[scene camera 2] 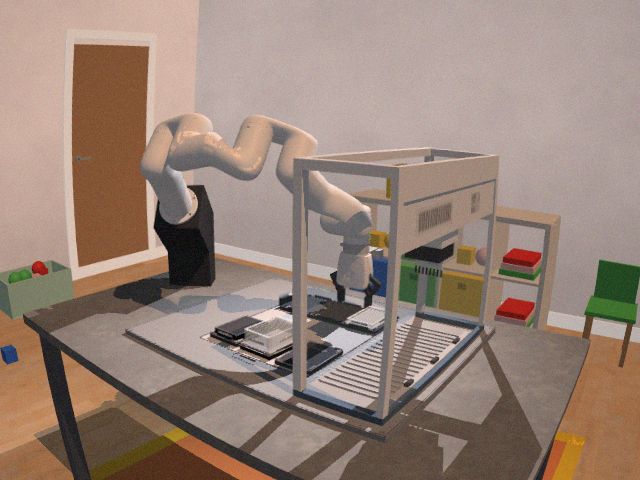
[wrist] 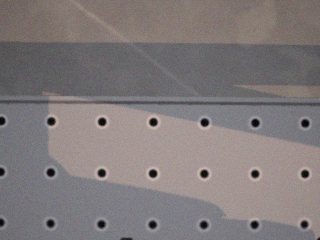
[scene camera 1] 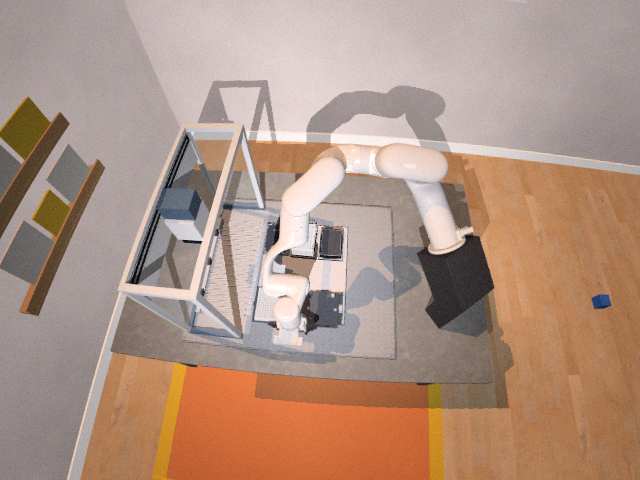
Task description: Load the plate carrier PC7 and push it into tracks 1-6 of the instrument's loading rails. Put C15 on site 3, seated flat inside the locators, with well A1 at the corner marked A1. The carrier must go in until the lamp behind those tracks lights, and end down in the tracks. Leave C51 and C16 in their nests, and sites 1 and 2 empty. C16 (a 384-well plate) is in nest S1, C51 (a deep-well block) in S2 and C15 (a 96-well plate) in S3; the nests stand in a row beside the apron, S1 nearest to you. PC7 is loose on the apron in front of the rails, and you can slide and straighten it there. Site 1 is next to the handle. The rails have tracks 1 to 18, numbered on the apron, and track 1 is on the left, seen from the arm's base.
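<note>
Scene camera 1 shows a dark plate carrier (scene camera 1: 324,309). Scene camera 2 shows a white deep-well block (scene camera 2: 281,330). The white deep-well block is out of frame in the wrist view. The dark plate carrier is out of frame in the wrist view.
</note>
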